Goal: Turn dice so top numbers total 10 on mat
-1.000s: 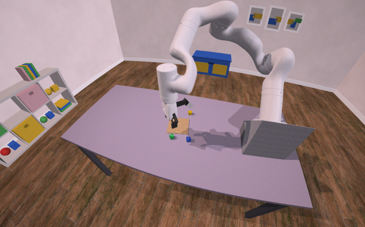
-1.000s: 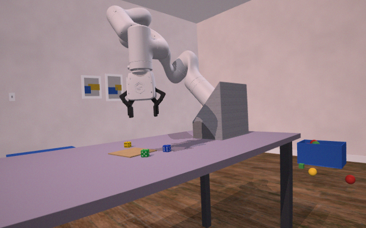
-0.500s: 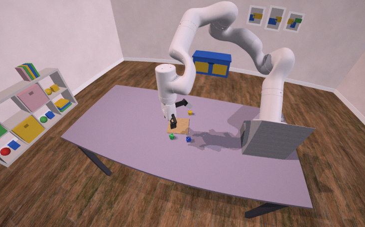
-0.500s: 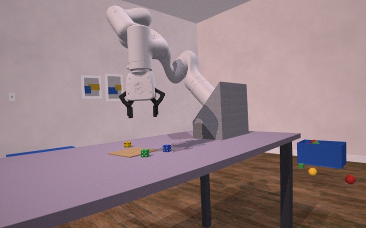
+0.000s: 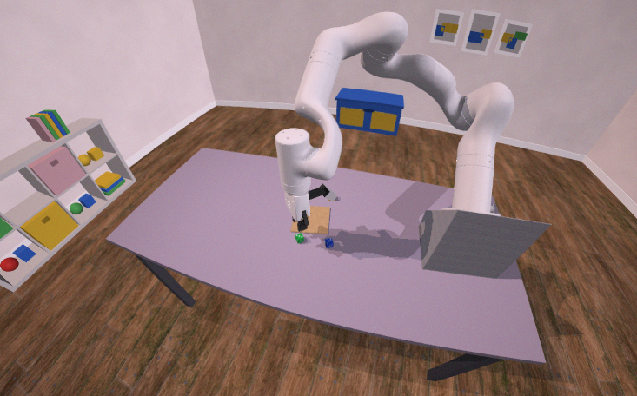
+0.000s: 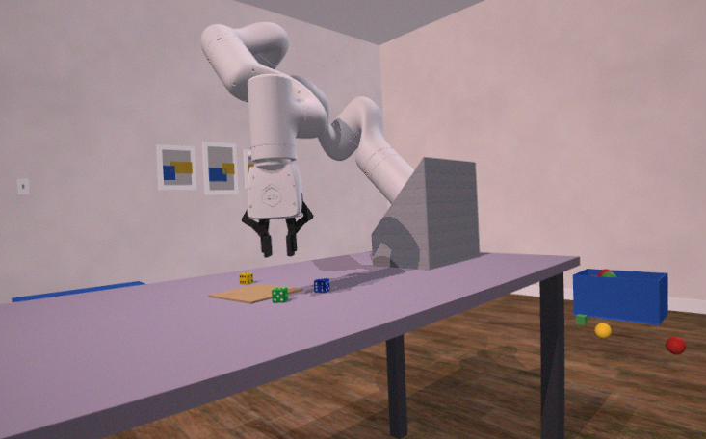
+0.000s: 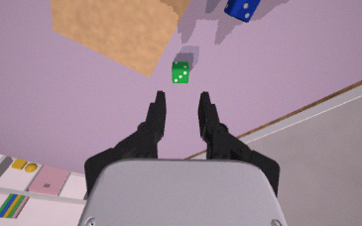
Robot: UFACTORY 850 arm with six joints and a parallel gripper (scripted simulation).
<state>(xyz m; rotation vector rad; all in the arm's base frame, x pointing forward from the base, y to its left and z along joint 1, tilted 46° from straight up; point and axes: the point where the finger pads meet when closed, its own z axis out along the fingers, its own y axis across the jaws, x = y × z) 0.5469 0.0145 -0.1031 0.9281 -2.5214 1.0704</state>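
Right now my hand is 10 mm short of the green die and 90 mm above it. From my hand the other things lie so: blue die: 100 mm behind, 90 mm below; tan mat: 10 mm behind, 110 mm to the right, 100 mm below; yellow die: 60 mm behind, 240 mm to the right, 90 mm below.
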